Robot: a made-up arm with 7 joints.
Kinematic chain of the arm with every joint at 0, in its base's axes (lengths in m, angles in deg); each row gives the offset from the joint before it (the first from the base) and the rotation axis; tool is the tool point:
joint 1: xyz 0 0 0.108 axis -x
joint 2: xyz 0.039 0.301 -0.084 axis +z
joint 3: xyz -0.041 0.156 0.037 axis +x
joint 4: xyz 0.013 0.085 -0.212 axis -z
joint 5: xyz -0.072 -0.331 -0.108 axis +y
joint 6: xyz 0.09 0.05 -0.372 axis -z
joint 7: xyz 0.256 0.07 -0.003 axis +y
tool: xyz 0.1 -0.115 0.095
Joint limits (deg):
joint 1: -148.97..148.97
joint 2: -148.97..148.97
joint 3: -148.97..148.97
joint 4: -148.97..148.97
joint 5: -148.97..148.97
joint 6: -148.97..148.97
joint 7: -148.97..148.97
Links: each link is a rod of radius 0.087 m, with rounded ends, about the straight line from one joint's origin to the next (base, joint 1, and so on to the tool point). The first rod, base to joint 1, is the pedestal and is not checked.
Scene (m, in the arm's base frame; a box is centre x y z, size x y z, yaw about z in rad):
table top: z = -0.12
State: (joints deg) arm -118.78 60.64 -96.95 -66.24 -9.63 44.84 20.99
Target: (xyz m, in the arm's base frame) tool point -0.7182 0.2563 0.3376
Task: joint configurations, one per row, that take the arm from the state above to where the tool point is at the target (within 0.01 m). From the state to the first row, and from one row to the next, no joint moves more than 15 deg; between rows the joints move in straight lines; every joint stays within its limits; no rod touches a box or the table.
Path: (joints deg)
1: -116.87 70.34 -83.46 -73.16 -17.93 39.49 21.62
2: -114.96 80.04 -69.97 -80.08 -26.22 34.15 22.26
3: -113.05 89.74 -56.48 -87.00 -34.52 28.80 22.89
4: -111.14 99.44 -42.99 -93.92 -42.81 23.45 23.53
5: -109.23 109.14 -29.50 -100.84 -51.11 18.10 24.16
6: -107.32 118.84 -16.01 -107.77 -59.41 12.76 24.79

